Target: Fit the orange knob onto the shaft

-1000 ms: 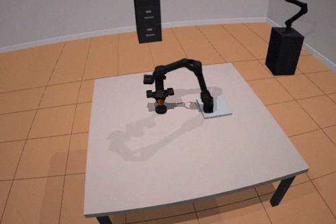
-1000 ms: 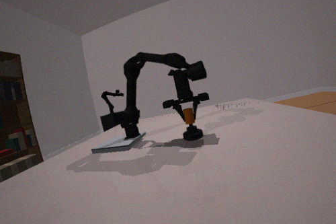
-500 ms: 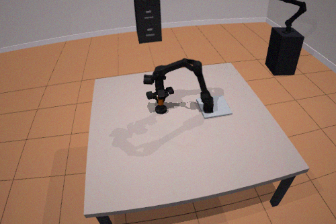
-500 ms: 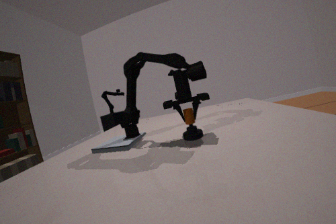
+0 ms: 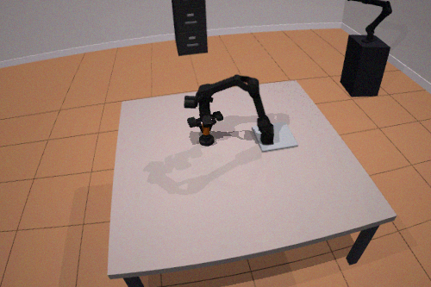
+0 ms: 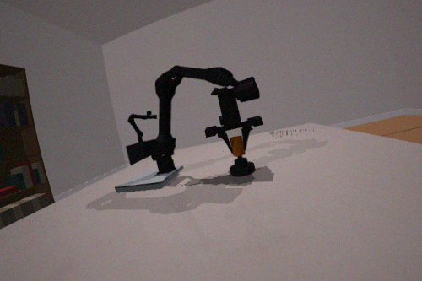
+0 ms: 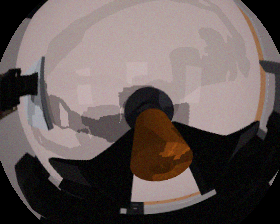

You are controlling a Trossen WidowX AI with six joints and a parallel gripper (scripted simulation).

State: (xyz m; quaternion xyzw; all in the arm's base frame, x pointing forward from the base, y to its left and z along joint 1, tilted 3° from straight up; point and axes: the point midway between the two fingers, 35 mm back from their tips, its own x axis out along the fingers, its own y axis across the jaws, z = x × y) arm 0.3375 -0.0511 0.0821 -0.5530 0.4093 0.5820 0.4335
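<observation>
The orange knob lies 2 cm above my gripper tip. The rest, counted from my gripper tip: round pedestal (4 cm below).
</observation>
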